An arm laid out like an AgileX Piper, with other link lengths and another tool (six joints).
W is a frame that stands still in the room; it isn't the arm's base.
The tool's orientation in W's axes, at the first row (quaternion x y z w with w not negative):
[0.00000 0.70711 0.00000 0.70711]
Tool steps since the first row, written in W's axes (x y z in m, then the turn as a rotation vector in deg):
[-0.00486 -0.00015 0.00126 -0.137 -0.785 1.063]
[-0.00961 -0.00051 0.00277 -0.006 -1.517 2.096]
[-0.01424 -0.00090 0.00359 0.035 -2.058 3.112]
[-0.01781 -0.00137 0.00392 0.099 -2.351 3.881]
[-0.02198 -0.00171 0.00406 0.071 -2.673 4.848]
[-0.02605 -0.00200 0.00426 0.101 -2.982 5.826]
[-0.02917 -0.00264 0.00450 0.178 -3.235 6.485]
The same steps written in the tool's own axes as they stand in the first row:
[-0.00126 -0.00015 -0.00486 -1.063 -0.785 -0.137]
[-0.00277 -0.00051 -0.00961 -2.096 -1.517 -0.006]
[-0.00359 -0.00090 -0.01424 -3.112 -2.058 0.035]
[-0.00392 -0.00137 -0.01781 -3.881 -2.351 0.099]
[-0.00406 -0.00171 -0.02198 -4.848 -2.673 0.071]
[-0.00426 -0.00200 -0.02605 -5.826 -2.982 0.101]
[-0.00450 -0.00264 -0.02917 -6.485 -3.235 0.178]

